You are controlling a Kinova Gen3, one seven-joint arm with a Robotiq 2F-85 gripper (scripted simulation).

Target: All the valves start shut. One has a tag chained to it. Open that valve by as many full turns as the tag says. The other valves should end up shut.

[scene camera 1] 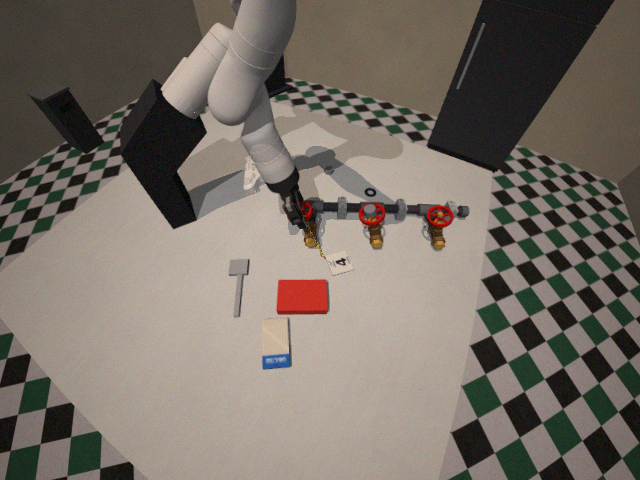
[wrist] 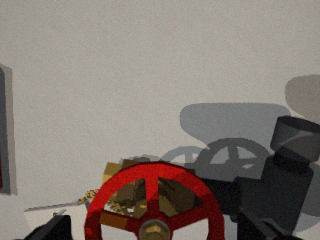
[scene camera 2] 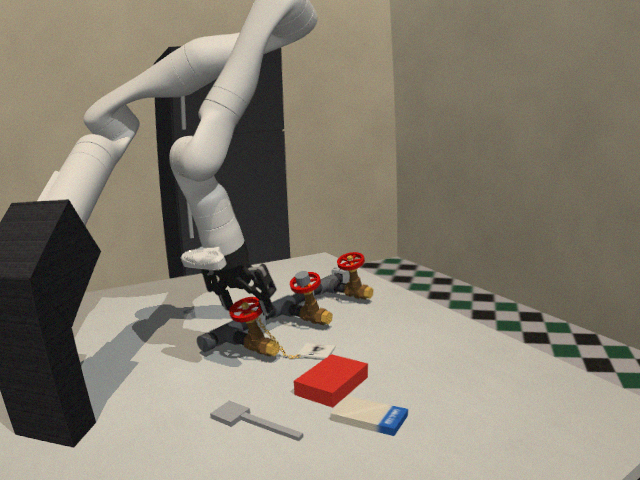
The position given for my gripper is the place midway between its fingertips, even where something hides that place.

I see my gripper [scene camera 2: 248, 310], a red block [scene camera 2: 331, 380] and a grey paddle tool [scene camera 2: 230, 413].
The red block also shows in scene camera 1 [scene camera 1: 294, 296]. My gripper shows as well in scene camera 1 [scene camera 1: 301, 213]. The wrist view does not show the grey paddle tool: it is out of frame.
